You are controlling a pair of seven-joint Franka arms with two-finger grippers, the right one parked.
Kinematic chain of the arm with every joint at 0, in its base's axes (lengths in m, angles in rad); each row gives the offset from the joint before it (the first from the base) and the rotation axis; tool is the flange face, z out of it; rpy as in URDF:
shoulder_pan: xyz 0 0 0.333 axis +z
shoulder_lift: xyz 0 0 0 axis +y
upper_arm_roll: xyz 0 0 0.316 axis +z
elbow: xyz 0.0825 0 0 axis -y
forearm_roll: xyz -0.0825 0 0.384 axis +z
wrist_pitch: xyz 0 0 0 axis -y
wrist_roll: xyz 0.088 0 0 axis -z
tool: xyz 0 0 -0.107 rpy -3.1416 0 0
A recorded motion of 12 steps. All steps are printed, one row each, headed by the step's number.
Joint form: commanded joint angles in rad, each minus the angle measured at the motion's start. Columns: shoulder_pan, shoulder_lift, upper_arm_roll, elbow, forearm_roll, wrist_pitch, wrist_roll.
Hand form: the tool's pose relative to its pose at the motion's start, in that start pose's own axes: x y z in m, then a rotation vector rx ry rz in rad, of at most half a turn. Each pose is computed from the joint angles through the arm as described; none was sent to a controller.
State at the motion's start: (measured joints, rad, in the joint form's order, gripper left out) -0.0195 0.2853 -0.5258 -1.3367 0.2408 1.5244 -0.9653
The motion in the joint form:
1: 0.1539 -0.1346 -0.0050 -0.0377 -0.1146 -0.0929 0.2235
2: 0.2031 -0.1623 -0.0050 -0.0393 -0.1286 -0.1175 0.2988
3: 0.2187 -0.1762 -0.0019 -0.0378 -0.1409 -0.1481 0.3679
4: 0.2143 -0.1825 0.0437 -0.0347 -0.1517 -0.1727 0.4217
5: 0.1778 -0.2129 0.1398 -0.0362 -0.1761 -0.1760 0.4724
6: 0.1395 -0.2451 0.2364 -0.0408 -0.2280 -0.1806 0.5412
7: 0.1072 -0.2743 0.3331 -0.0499 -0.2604 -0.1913 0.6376
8: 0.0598 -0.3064 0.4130 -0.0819 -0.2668 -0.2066 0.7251
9: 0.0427 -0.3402 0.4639 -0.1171 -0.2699 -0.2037 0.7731
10: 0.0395 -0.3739 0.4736 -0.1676 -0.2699 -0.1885 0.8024
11: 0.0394 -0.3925 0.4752 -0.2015 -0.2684 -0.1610 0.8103
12: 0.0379 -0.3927 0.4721 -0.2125 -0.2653 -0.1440 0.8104
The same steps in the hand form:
1: 0.0154 -0.0799 -0.0394 -0.0209 -0.0598 0.0795
2: 0.0240 -0.1050 -0.0479 -0.0215 -0.0655 0.1060
3: 0.0235 -0.1158 -0.0520 -0.0168 -0.0832 0.1577
4: 0.0330 -0.1336 -0.0511 -0.0114 -0.1036 0.1722
5: 0.0413 -0.1587 -0.0609 -0.0289 -0.0952 0.1656
6: 0.0453 -0.1824 -0.0715 -0.0735 -0.0997 0.1842
7: 0.0515 -0.2119 -0.0781 -0.1030 -0.1026 0.2221
8: 0.0488 -0.2305 -0.0775 -0.1041 -0.1151 0.2792
9: 0.0477 -0.2501 -0.0775 -0.1102 -0.1138 0.2937
10: 0.0412 -0.2561 -0.0729 -0.1105 -0.1138 0.3159
11: 0.0392 -0.2576 -0.0691 -0.1127 -0.1012 0.3207
12: 0.0400 -0.2545 -0.0658 -0.1113 -0.0941 0.3242

